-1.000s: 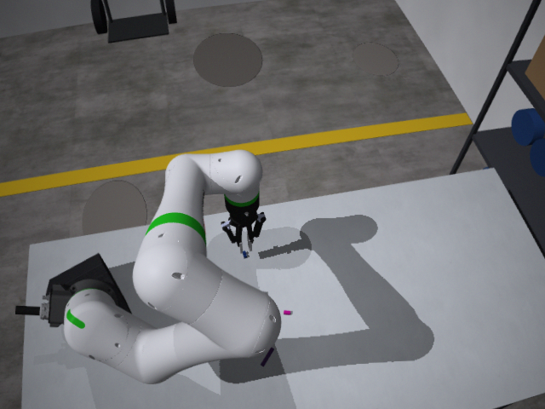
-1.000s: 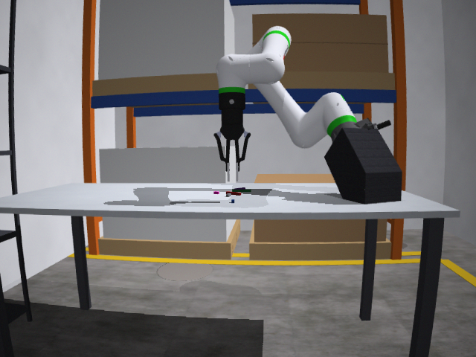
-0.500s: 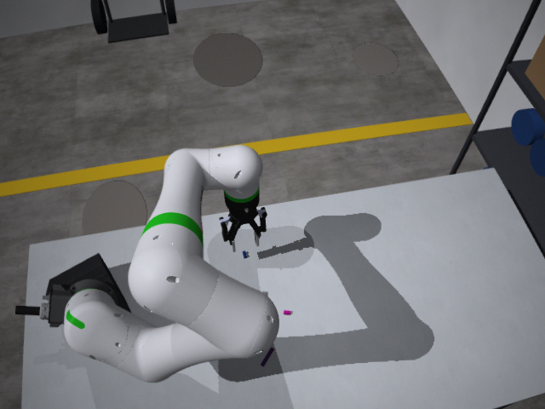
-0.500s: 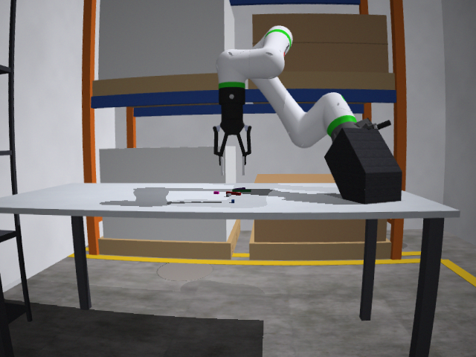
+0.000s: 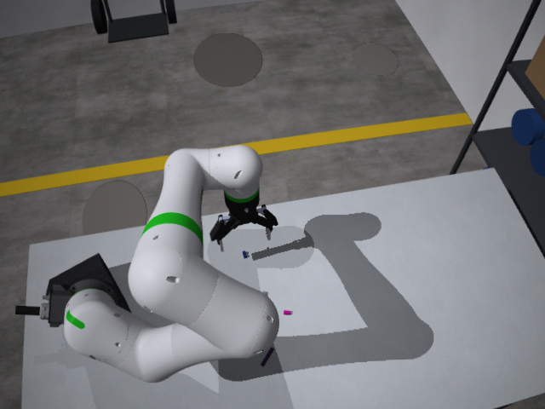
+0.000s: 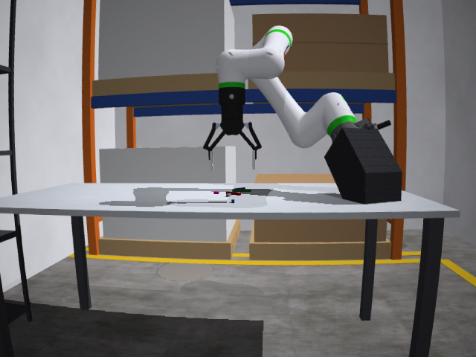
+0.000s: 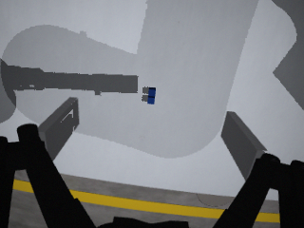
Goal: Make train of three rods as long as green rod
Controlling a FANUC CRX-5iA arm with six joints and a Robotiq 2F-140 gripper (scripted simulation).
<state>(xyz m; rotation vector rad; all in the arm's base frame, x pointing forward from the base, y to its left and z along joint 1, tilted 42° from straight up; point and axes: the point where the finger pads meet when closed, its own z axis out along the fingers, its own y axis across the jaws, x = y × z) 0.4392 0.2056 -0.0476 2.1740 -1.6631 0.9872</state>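
The purple rod is 33 cm to the right of my hand, 12 cm below it and 2 cm ahead of it. From my hand the other things lie so: red rod 19 cm to the right, 12 cm below, 3 cm ahead; then magenta rod 20 cm to the right, 12 cm below, 10 cm ahead; then grey rod 14 cm to the right, 12 cm below, 4 cm ahead.
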